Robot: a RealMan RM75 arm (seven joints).
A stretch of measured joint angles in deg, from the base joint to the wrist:
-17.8, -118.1, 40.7, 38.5, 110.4, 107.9, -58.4
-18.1, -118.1, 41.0, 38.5, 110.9, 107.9, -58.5
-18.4, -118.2, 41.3, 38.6, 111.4, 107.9, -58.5
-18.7, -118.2, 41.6, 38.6, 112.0, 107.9, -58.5
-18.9, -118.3, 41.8, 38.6, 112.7, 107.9, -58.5
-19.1, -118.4, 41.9, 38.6, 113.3, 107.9, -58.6
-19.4, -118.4, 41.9, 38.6, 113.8, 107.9, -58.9
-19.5, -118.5, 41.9, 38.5, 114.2, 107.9, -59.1
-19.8, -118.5, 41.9, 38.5, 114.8, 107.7, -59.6
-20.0, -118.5, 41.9, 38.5, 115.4, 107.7, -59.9
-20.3, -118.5, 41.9, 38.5, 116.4, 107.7, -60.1
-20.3, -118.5, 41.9, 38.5, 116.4, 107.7, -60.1
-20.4, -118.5, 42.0, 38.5, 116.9, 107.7, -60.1
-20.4, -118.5, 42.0, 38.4, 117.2, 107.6, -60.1
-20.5, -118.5, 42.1, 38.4, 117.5, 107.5, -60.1
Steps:
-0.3, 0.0, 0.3, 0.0, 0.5, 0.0, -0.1
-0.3, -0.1, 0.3, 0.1, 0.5, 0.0, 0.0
-0.3, 0.0, 0.3, 0.0, 0.6, 0.0, 0.0
-0.2, -0.1, 0.2, 0.0, 0.7, 0.0, 0.0
-0.2, -0.1, 0.1, 0.0, 0.6, 0.0, -0.1
-0.3, 0.0, 0.0, 0.0, 0.5, 0.0, -0.3
-0.1, -0.1, 0.0, -0.1, 0.4, 0.0, -0.2
-0.3, 0.0, 0.0, 0.0, 0.6, -0.2, -0.5
-0.2, 0.0, 0.0, 0.0, 0.6, 0.0, -0.3
-0.3, 0.0, 0.0, 0.0, 1.0, 0.0, -0.2
0.0, 0.0, 0.0, 0.0, 0.0, 0.0, 0.0
-0.1, 0.0, 0.1, 0.0, 0.5, 0.0, 0.0
0.0, 0.0, 0.0, -0.1, 0.3, -0.1, 0.0
-0.1, 0.0, 0.1, 0.0, 0.3, -0.1, 0.0

